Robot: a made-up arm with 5 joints.
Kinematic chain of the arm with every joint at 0, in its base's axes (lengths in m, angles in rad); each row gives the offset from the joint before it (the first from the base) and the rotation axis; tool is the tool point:
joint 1: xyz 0 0 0.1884 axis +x
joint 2: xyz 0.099 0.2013 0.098 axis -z
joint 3: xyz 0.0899 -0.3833 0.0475 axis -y
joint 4: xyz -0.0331 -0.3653 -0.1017 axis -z
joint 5: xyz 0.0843 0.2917 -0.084 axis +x
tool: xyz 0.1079 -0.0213 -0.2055
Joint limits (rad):
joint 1: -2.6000..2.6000
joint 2: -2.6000..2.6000
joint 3: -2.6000..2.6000
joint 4: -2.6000..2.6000
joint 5: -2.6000..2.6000
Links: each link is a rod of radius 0.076 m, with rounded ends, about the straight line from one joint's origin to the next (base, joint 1, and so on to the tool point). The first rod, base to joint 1, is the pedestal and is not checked.
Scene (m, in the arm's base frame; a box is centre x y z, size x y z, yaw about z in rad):
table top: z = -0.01
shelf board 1: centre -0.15 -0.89 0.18 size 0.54 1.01 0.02 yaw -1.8
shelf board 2: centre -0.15 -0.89 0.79 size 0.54 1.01 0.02 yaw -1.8
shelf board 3: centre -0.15 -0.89 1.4 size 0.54 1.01 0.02 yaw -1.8
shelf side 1: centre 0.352 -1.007 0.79 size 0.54 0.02 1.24 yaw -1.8
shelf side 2: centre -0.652 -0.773 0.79 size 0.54 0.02 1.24 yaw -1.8
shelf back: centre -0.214 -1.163 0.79 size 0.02 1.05 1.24 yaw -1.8
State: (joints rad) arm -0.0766 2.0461 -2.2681 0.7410 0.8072
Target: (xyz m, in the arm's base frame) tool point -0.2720 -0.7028 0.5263
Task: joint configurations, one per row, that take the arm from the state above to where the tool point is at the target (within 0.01 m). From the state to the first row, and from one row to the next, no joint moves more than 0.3 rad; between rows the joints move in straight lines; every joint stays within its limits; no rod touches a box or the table.
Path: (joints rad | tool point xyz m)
1: -0.1022 1.7637 -2.3008 0.7443 0.7919 | -0.3756 0.7373 0.1947
2: -0.1278 1.4813 -2.3334 0.7476 0.7766 | -0.5083 0.5898 0.2141
3: -0.1534 1.1989 -2.3661 0.7509 0.7612 | -0.5939 0.4115 0.2462
4: -0.1791 0.9165 -2.3987 0.7542 0.7459 | -0.6244 0.2175 0.2906
5: -0.2047 0.6341 -2.4314 0.7575 0.7306 | -0.5964 0.0244 0.3454
6: -0.2303 0.3517 -2.4640 0.7608 0.7153 | -0.5111 -0.1509 0.4066
7: -0.2559 0.0693 -2.4967 0.7641 0.7000 | -0.3750 -0.2929 0.4690
8: -0.2815 -0.2131 -2.5293 0.7675 0.6846 | -0.1987 -0.3887 0.5263
9: -0.2120 -0.1548 -2.5529 1.0099 0.6243 | -0.2355 -0.5010 0.5264
10: -0.1424 -0.0965 -2.5764 1.2524 0.5640 | -0.2600 -0.6064 0.5269
11: -0.0728 -0.0382 -2.6000 1.4948 0.5037 | -0.2720 -0.7028 0.5263

